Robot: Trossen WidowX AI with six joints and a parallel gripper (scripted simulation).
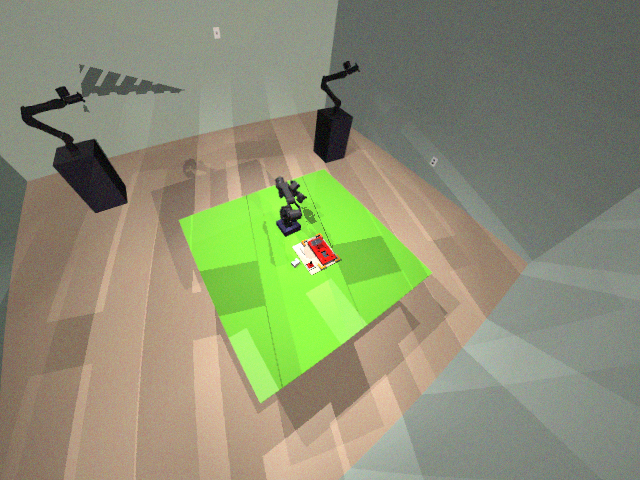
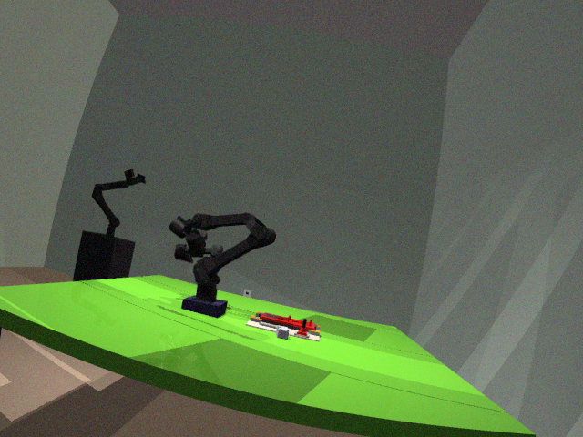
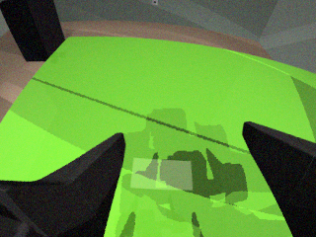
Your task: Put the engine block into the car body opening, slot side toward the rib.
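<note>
The engine block is 39 cm ahead of my gripper tip, 28 cm to the right of it and 14 cm below it. Also, from my gripper tip: black peg (45 cm ahead, 20 cm to the right, 12 cm below); then beige base plate (40 cm ahead, 11 cm to the right, 15 cm below).
</note>
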